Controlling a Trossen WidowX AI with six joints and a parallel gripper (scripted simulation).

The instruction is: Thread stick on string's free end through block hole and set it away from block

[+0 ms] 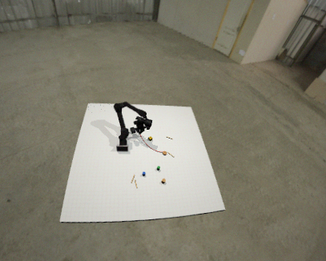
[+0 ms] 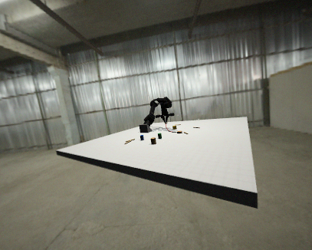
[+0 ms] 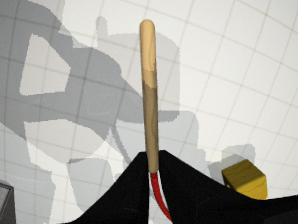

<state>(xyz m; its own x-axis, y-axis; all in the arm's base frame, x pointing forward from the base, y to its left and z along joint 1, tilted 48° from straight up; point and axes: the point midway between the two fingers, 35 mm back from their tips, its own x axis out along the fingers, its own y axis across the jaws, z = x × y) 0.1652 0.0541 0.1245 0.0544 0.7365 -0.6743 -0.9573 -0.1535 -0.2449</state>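
Now: gripper tip 11 cm short of the yellowish block, 4 cm above it and 3 cm to the left of it. Also, from my gripper tip: green piece 37 cm to the right, 14 cm ahead, 3 cm below; round wooden button 23 cm ahead, 21 cm to the right, 5 cm below; thin wooden stick 2 cm to the left.
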